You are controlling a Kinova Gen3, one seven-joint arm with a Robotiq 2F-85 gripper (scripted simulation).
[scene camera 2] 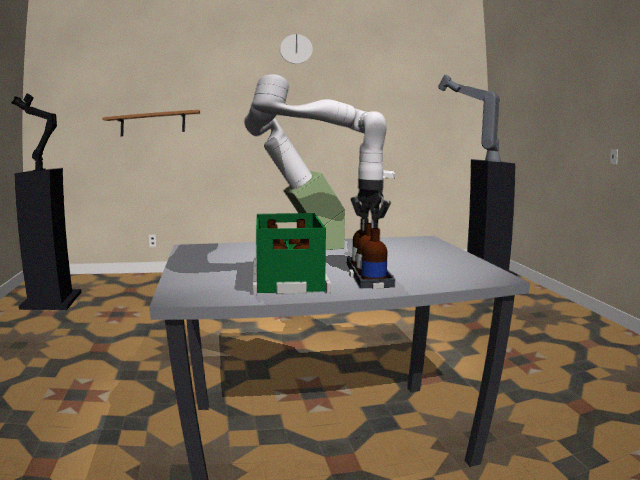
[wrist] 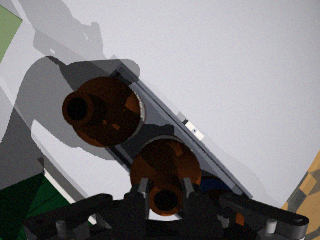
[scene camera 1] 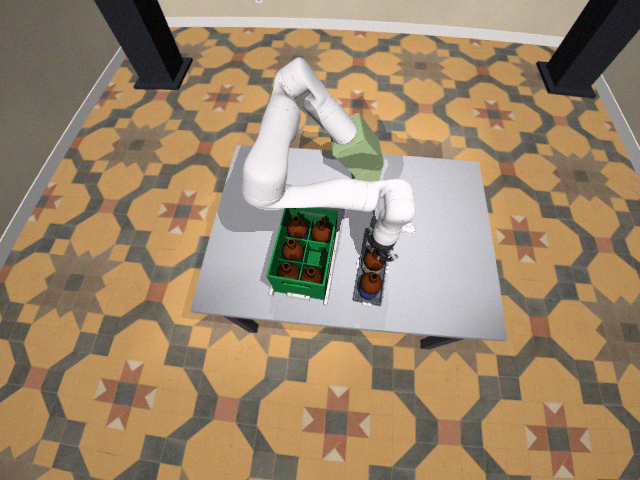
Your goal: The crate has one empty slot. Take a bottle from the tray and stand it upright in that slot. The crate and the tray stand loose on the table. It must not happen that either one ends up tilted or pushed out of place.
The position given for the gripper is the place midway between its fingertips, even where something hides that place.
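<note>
Scene camera 2 shows the gripper point(scene camera 2: 369, 231) together with a bottle point(scene camera 2: 374, 253) and a crate point(scene camera 2: 273, 265). In the wrist view there are a bottle point(wrist: 165, 158), a bottle point(wrist: 114, 113) and a tray point(wrist: 160, 120), and the gripper point(wrist: 165, 189) appears there as well. Scene camera 1 also has the crate point(scene camera 1: 317, 255).
</note>
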